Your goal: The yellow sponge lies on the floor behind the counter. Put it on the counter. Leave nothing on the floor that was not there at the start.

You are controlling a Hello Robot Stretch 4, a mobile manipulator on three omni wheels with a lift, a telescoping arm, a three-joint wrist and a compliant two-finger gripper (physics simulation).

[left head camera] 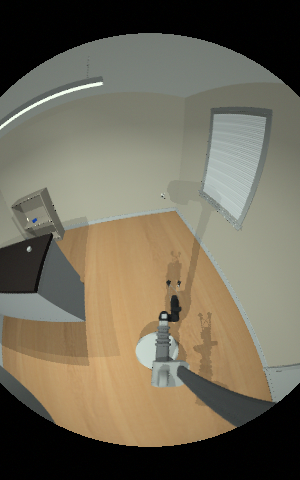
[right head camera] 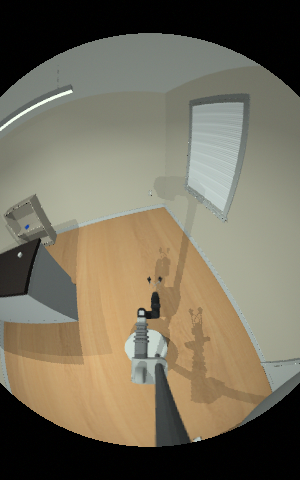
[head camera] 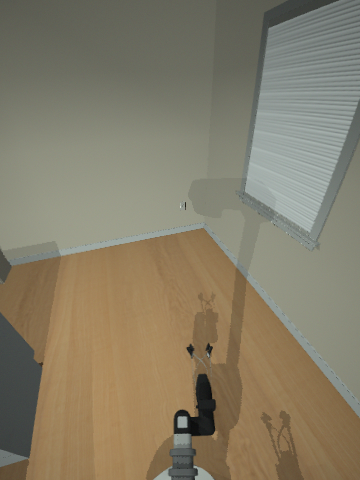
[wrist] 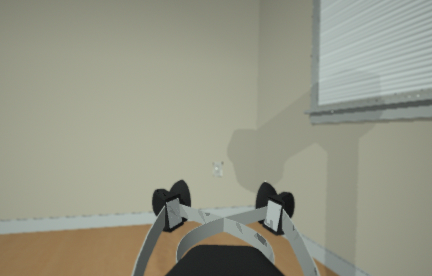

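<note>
The counter stands at the left, with a dark top and grey sides. A small white round object is on its top. My gripper is open and empty, with its two dark fingertips apart. It is held out in front of me over the wooden floor, to the right of the counter and apart from it. The yellow sponge does not show in any view. Part of the floor behind the counter is hidden by it.
A shelf unit stands behind the counter against the far wall, with a blue object in it. A window is in the right wall. Skirting runs along the far wall.
</note>
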